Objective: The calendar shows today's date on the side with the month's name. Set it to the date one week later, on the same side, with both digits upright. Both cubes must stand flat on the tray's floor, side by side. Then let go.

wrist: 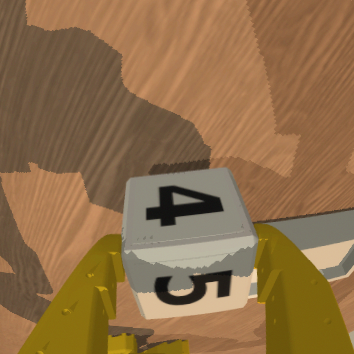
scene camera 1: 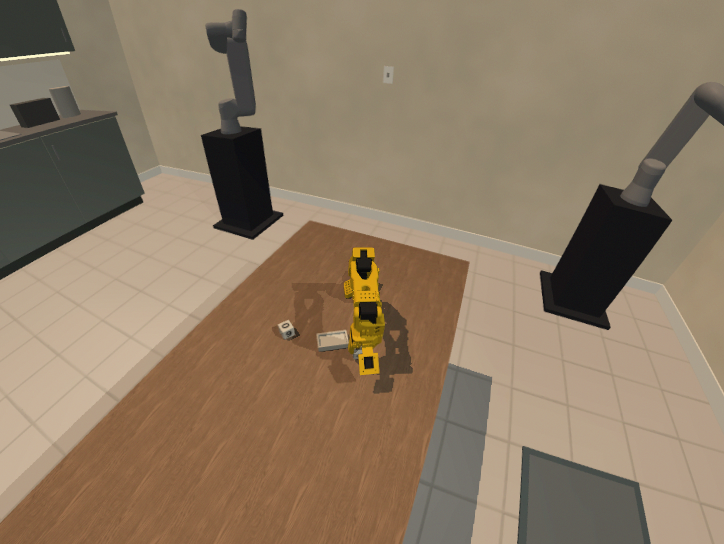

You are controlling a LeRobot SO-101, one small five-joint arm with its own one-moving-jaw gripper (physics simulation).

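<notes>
My gripper (scene camera 1: 356,353) (wrist: 189,245) is shut on a white cube (wrist: 185,207), with a jaw on each side. In the wrist view its upper face shows a 4 and the face below it a 5, both turned sideways. In the scene view the cube is mostly hidden by the gripper, just right of the tray. The white tray (scene camera 1: 333,348) (wrist: 305,231) lies on the table, and no cube shows inside it. In the wrist view part of it shows behind the right jaw. A second white cube (scene camera 1: 286,329) stands on the table left of the tray, with a 0 on top.
The wooden table (scene camera 1: 245,427) carries the yellow arm (scene camera 1: 365,289), which reaches toward the camera from behind the tray. The arm's shadows fall on both sides of it. Two grey arms on black pedestals (scene camera 1: 242,181) (scene camera 1: 605,257) stand on the floor beyond the table.
</notes>
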